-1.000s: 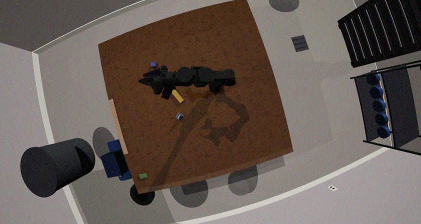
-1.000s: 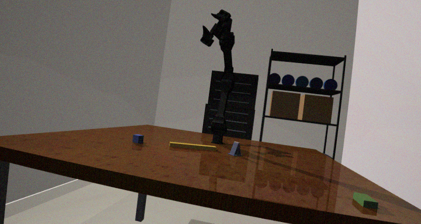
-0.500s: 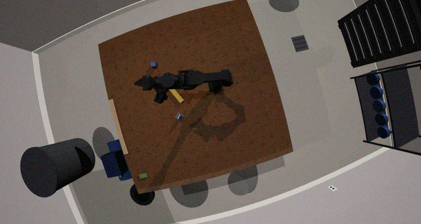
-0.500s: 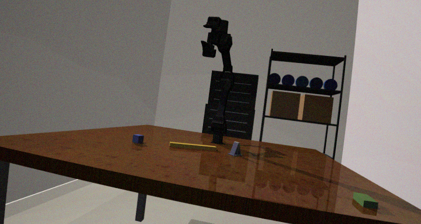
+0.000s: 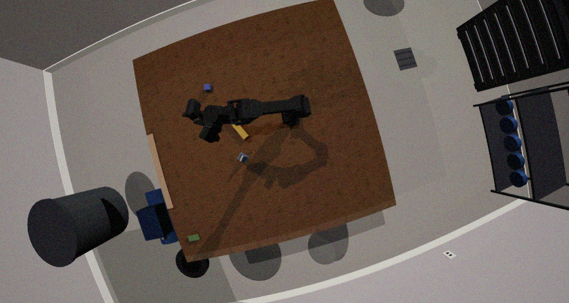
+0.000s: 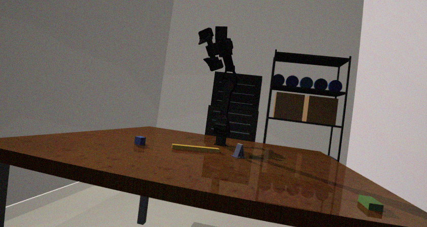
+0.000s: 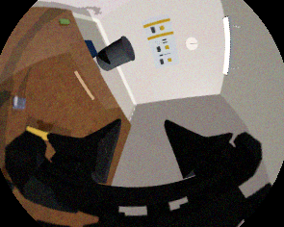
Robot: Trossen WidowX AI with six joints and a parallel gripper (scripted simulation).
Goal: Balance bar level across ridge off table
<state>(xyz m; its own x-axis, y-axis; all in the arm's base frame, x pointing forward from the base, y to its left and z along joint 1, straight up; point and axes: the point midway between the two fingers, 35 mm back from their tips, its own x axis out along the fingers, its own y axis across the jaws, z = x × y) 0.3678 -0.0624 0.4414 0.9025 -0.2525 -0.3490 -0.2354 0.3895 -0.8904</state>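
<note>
My gripper tip is now 9 cm past the yellow bar, 1 cm to the right of it and 42 cm above it. Round my gripper tip: blue cube 22 cm to the right, 41 cm below; green block 34 cm ahead, 57 cm to the left, 42 cm below.
</note>
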